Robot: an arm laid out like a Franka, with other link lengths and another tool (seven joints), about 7 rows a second.
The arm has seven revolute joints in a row. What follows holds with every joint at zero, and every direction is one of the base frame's.
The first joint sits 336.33 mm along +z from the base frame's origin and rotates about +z.
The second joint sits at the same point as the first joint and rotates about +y.
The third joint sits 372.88 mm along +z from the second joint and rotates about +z.
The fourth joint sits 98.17 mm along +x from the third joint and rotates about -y.
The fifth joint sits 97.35 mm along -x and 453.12 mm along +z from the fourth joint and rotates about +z.
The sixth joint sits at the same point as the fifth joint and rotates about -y.
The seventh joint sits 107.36 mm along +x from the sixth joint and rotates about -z.
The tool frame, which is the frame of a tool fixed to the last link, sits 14 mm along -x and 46 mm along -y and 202.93 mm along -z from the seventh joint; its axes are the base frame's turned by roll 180, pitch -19.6 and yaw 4.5 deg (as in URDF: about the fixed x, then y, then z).
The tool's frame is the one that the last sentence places.
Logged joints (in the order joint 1, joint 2, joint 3, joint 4, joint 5, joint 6, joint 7), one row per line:
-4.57 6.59 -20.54 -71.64 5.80 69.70 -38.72
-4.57 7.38 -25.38 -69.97 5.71 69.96 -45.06
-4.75 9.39 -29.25 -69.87 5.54 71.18 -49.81
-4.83 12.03 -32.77 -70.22 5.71 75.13 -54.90
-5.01 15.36 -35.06 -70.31 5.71 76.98 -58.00
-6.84 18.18 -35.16 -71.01 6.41 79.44 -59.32
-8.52 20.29 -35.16 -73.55 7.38 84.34 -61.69
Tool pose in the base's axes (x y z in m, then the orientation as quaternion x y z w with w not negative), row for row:
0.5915 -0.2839 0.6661 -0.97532 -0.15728 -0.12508 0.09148
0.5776 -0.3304 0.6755 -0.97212 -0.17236 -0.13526 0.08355
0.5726 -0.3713 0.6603 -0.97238 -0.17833 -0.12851 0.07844
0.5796 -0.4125 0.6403 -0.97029 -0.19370 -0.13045 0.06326
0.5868 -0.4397 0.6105 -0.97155 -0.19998 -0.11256 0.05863
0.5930 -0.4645 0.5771 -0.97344 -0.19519 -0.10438 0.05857
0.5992 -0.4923 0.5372 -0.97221 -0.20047 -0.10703 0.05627
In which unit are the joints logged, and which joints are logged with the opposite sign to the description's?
The joints are logged in degrees. Opposite sign: none.
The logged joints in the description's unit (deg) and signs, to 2 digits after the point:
-4.57 6.59 -20.54 -71.64 5.80 69.70 -38.72
-4.57 7.38 -25.38 -69.97 5.71 69.96 -45.06
-4.75 9.39 -29.25 -69.87 5.54 71.18 -49.81
-4.83 12.03 -32.77 -70.22 5.71 75.13 -54.90
-5.01 15.36 -35.06 -70.31 5.71 76.98 -58.00
-6.84 18.18 -35.16 -71.01 6.41 79.44 -59.32
-8.52 20.29 -35.16 -73.55 7.38 84.34 -61.69

